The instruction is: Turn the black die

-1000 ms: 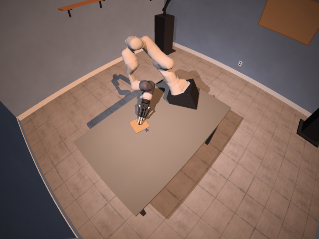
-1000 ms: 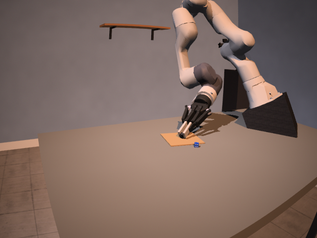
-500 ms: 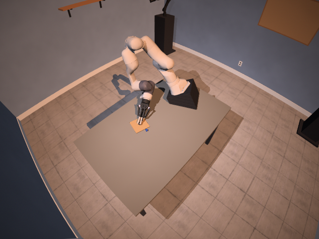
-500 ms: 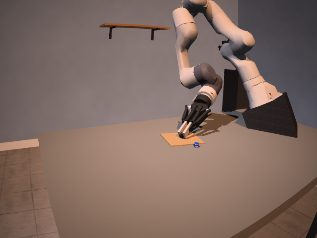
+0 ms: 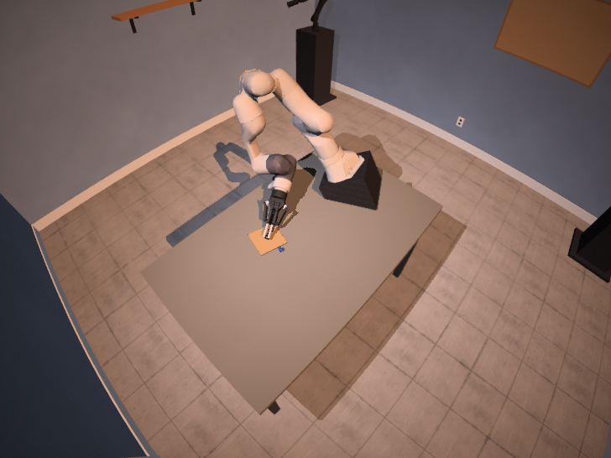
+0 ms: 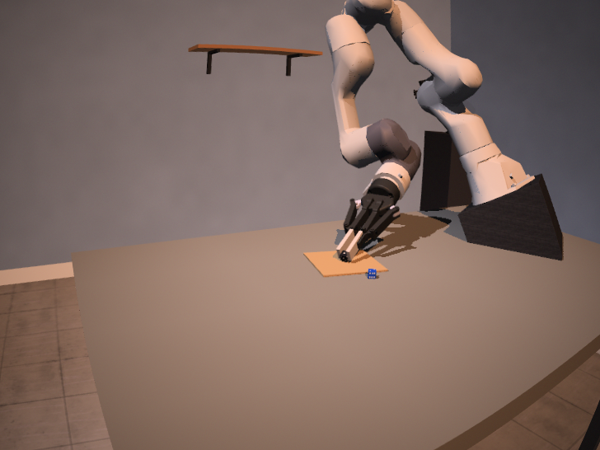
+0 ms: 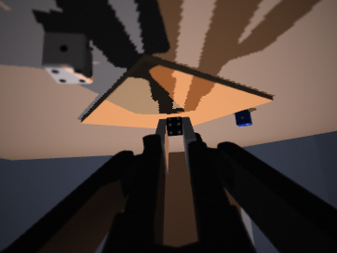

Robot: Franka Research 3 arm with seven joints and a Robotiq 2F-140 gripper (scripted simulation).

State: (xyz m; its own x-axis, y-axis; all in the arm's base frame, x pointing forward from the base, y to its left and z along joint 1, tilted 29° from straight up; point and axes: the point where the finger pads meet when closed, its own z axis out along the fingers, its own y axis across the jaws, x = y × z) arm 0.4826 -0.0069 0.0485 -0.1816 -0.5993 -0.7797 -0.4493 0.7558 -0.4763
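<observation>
The orange mat is 2 cm ahead of my hand, 1 cm to the left of it and 3 cm below it. Also, from my hand: black die: 2 cm ahead, 1 cm to the left, 2 cm below; then blue die: 2 cm ahead, 10 cm to the left, 3 cm below; then white die: 6 cm behind, 8 cm to the right, 3 cm below.
</observation>
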